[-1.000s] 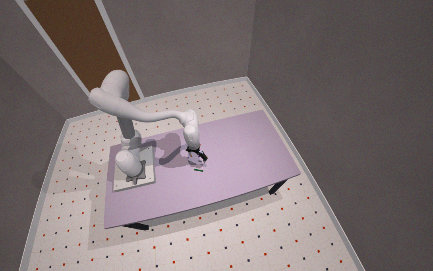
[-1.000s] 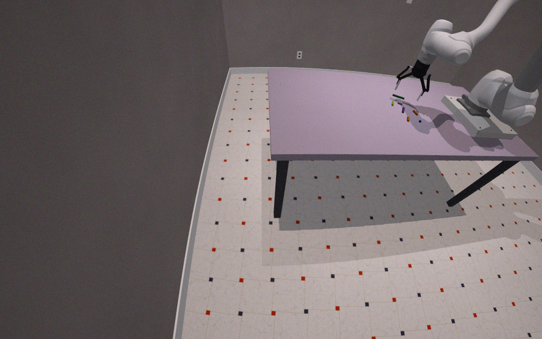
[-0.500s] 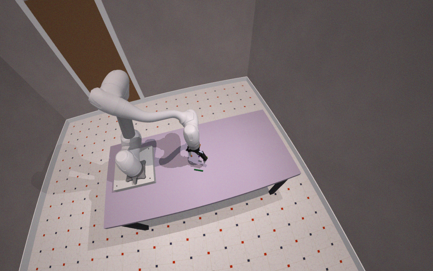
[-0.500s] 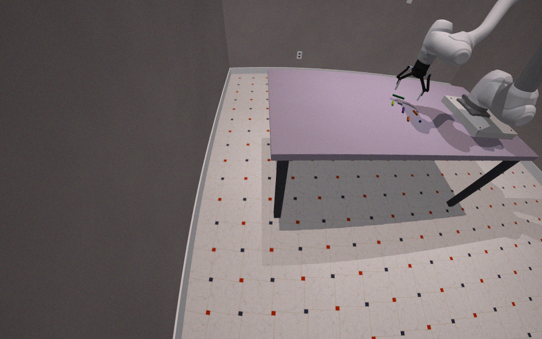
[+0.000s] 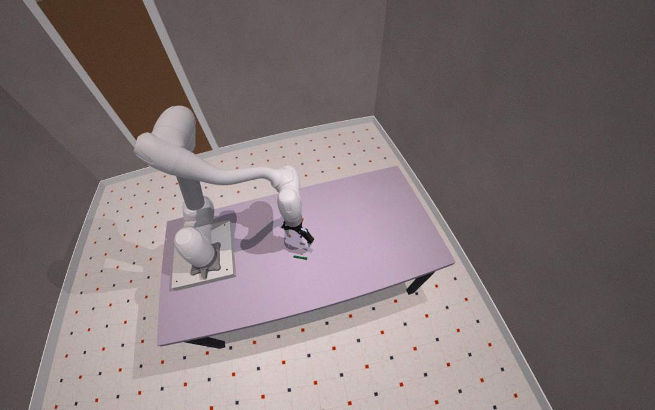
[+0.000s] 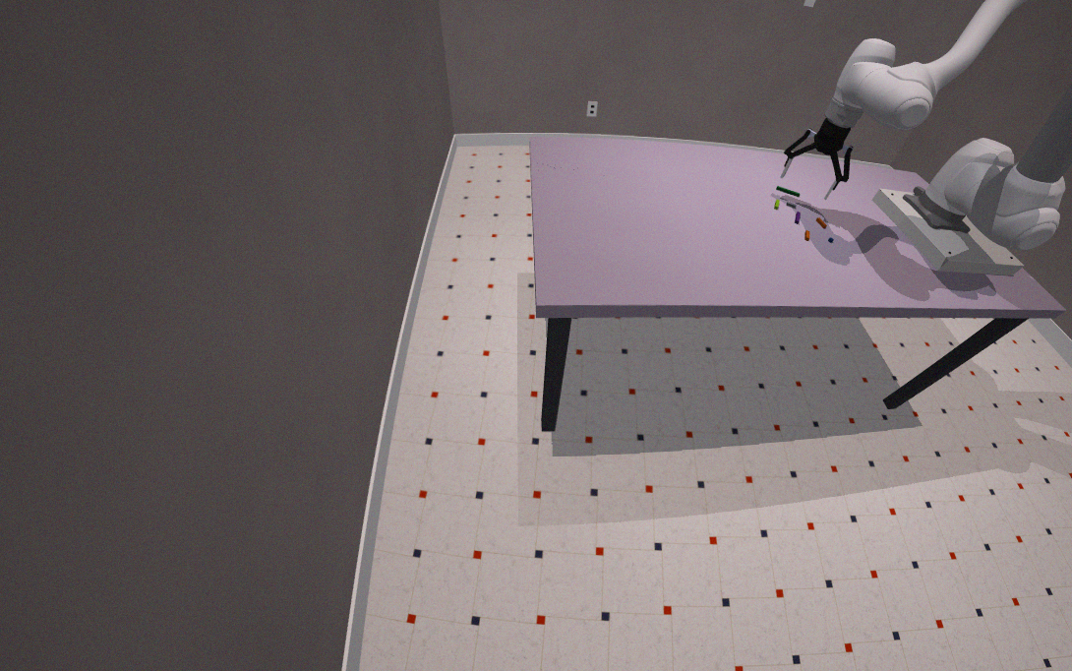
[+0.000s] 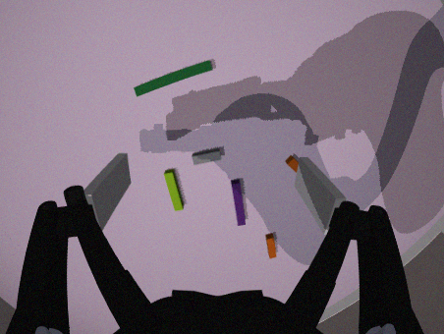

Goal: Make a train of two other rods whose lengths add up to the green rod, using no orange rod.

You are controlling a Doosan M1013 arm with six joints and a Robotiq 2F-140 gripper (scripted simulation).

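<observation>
My gripper is now 1 cm short of the grey rod, 1 cm to the right of it and 7 cm above it. The rest, counted from my hand: lime rod: 7 cm ahead, 1 cm to the left, 7 cm below; then purple rod: 3 cm ahead, 8 cm to the left, 7 cm below; then green rod: 2 cm behind, 8 cm to the right, 7 cm below.
</observation>
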